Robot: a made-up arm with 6 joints.
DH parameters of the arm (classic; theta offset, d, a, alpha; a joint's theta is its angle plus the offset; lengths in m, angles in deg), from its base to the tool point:
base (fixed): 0 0.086 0 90
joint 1: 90 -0.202 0.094 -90
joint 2: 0 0.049 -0.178 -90
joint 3: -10.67 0 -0.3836 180
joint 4: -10.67 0.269 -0.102 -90
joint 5: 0 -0.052 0.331 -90
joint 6: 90 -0.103 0.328 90
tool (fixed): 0 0.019 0 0
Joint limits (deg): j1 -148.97..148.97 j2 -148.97..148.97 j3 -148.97..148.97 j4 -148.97..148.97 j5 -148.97..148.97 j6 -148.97..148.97
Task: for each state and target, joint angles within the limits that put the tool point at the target. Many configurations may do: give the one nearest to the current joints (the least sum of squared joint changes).
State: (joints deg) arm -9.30 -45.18 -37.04 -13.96 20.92 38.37
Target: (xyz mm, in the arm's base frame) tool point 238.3 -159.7 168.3
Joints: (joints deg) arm 1.49 -34.45 -74.80 3.73 13.75 16.65
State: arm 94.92 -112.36 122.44 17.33 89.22 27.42
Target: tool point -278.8 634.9 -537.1
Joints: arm 95.04 -116.07 105.46 2.59 106.90 13.16
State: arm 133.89 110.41 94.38 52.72 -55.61 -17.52
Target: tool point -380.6 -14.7 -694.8
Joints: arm 145.29 106.09 97.30 51.76 -54.54 -13.23
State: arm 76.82 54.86 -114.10 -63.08 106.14 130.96
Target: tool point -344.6 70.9 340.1
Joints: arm 95.36 58.98 -107.87 -63.03 90.67 102.96
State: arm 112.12 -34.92 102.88 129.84 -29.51 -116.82
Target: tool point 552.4 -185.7 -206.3
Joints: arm 121.58 -71.69 89.61 96.13 -12.90 -105.95
